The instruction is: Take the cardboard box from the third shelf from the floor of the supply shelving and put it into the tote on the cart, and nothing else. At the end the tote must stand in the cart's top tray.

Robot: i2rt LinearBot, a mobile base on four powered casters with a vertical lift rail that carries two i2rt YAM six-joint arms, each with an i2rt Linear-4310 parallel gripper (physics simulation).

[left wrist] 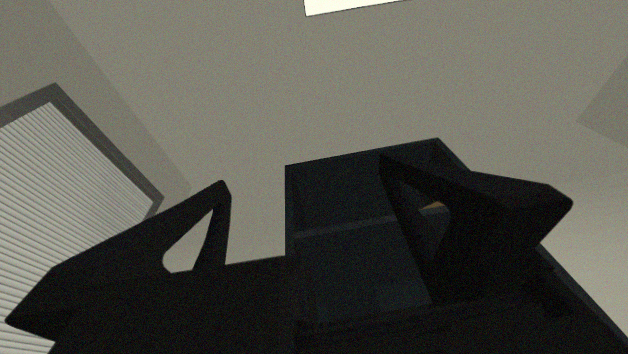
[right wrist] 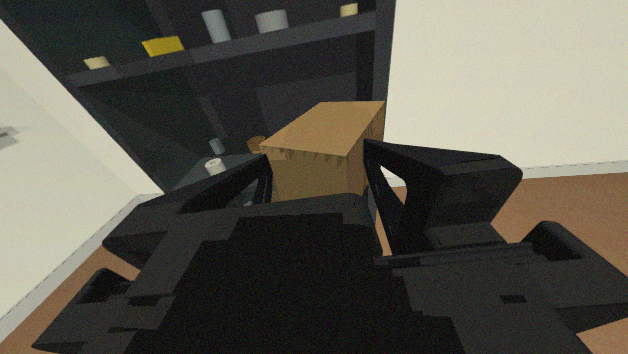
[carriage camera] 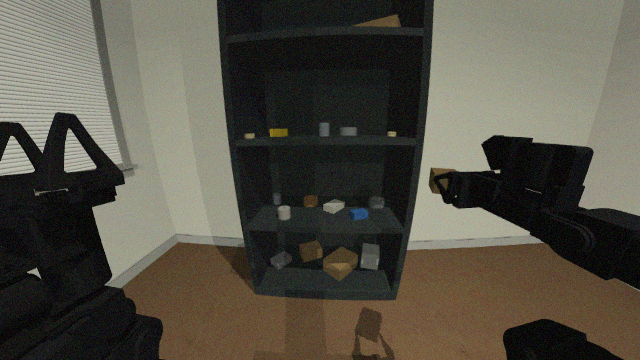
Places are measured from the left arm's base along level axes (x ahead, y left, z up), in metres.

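Pixels of known places: left gripper, between the fingertips: (left wrist: 303, 175) (carriage camera: 36, 117); right gripper, between the fingertips: (right wrist: 315, 154) (carriage camera: 446, 178).
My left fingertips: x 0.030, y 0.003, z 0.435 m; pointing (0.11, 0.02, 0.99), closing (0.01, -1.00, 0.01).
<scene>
Behind a point stands the place of what it marks.
The cardboard box (carriage camera: 434, 181) (right wrist: 325, 127) @(x 0.300, y -0.605, z 0.308 m) is held in the air, right of the supply shelving (carriage camera: 426, 90) @(x 0.691, y -0.736, z 0.574 m) (right wrist: 385, 50) @(x 0.691, y -0.733, z 0.294 m) in the carriage view. My right gripper (carriage camera: 444, 180) @(x 0.288, y -0.596, z 0.294 m) (right wrist: 315, 154) @(x 0.288, y -0.596, z 0.294 m) is shut on it, one finger on each side. The box's lower part is hidden by the gripper body in the right wrist view. The third shelf (carriage camera: 325, 142) @(x 0.701, y -0.300, z 0.346 m) (right wrist: 280, 41) @(x 0.696, y -0.500, z 0.347 m) bears a yellow block, grey cylinders and small cream rolls. My left gripper (carriage camera: 37, 120) @(x 0.030, y 0.003, z 0.435 m) (left wrist: 303, 175) @(x 0.030, y 0.003, z 0.435 m) is open and empty, raised at the left. The cart and the tote do not show in these views.
The second shelf holds a blue block (carriage camera: 359, 214) @(x 0.790, y -0.488, z -0.057 m), a white block (carriage camera: 333, 206) @(x 0.882, y -0.345, z -0.050 m) and several round items. Brown boxes (carriage camera: 340, 263) @(x 0.837, y -0.396, z -0.447 m) and grey boxes (carriage camera: 370, 256) @(x 0.892, y -0.607, z -0.436 m) stand on the lowest shelf. Another brown box (carriage camera: 382, 21) @(x 0.812, y -0.569, z 0.908 m) lies on the fourth shelf. A window blind (carriage camera: 50, 75) @(x 0.668, y 1.189, z 0.774 m) is at the left.
</scene>
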